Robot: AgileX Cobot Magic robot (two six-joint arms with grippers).
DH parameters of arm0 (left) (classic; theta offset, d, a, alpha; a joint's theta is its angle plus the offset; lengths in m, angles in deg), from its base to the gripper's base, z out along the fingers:
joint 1: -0.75 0.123 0 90
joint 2: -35.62 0 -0.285 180
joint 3: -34.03 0 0.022 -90
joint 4: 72.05 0.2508 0 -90
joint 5: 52.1 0 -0.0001 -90
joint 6: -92.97 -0.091 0 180
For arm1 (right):
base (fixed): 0 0 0 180
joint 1: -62.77 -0.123 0 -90
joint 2: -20.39 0 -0.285 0
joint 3: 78.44 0 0.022 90
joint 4: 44.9 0.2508 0 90
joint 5: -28.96 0 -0.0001 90
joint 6: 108.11 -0.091 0 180
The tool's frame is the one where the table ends.
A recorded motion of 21 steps. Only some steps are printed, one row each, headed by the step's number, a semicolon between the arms.
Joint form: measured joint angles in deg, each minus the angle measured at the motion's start. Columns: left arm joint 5, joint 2, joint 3, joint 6, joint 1, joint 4; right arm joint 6, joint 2, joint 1, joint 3, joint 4, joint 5.
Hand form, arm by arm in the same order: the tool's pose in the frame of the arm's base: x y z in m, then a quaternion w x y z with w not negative. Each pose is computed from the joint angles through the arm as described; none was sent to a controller.
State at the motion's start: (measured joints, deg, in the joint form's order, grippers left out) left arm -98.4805 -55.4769 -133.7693 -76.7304 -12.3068 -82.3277; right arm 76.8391 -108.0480 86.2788 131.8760 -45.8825 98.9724
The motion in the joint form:
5: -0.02 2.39 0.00 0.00 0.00 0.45; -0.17 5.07 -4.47 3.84 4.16 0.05
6: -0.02 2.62 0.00 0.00 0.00 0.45; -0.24 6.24 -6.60 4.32 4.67 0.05
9: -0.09 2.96 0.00 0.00 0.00 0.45; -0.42 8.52 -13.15 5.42 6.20 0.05
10: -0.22 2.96 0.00 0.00 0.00 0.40; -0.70 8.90 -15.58 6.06 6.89 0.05
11: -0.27 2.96 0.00 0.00 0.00 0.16; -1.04 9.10 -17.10 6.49 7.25 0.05
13: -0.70 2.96 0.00 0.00 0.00 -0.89; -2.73 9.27 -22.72 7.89 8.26 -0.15
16: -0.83 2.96 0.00 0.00 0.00 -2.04; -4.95 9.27 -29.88 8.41 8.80 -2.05
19: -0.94 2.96 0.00 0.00 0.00 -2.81; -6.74 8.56 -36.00 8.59 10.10 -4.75
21: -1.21 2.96 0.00 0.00 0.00 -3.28; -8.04 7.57 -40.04 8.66 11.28 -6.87
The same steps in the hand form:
5: 0.2831 -0.0772 0.3064 0.25918 -0.01621 0.95672 -0.13133; 0.4169 -0.1388 0.3015 0.18158 0.12662 0.97513 -0.01035
6: 0.2824 -0.0771 0.3076 0.26105 -0.01607 0.95615 -0.13180; 0.4188 -0.1216 0.3128 0.19645 0.10905 0.97442 -0.00513
9: 0.2812 -0.0768 0.3092 0.26322 -0.01582 0.95548 -0.13239; 0.4233 -0.0695 0.3357 0.22662 0.05511 0.97229 0.01595
10: 0.2811 -0.0768 0.3091 0.26206 -0.01592 0.95577 -0.13259; 0.4249 -0.0503 0.3418 0.23536 0.03707 0.97084 0.02638
11: 0.2809 -0.0771 0.3091 0.26122 -0.01683 0.95574 -0.13433; 0.4256 -0.0384 0.3455 0.24046 0.02710 0.96972 0.03285
13: 0.2801 -0.0782 0.3090 0.25580 -0.02062 0.95607 -0.14169; 0.4274 0.0049 0.3542 0.25293 -0.00592 0.96581 0.05655
16: 0.2797 -0.0795 0.3092 0.25264 -0.02500 0.95550 -0.15021; 0.4261 0.0591 0.3584 0.26742 -0.04594 0.95892 0.08275
19: 0.2794 -0.0804 0.3093 0.25032 -0.02789 0.95513 -0.15588; 0.4234 0.1072 0.3565 0.27746 -0.07813 0.95073 0.11411
21: 0.2789 -0.0809 0.3092 0.24723 -0.02946 0.95536 -0.15909; 0.4208 0.1401 0.3514 0.27974 -0.09665 0.94514 0.13823

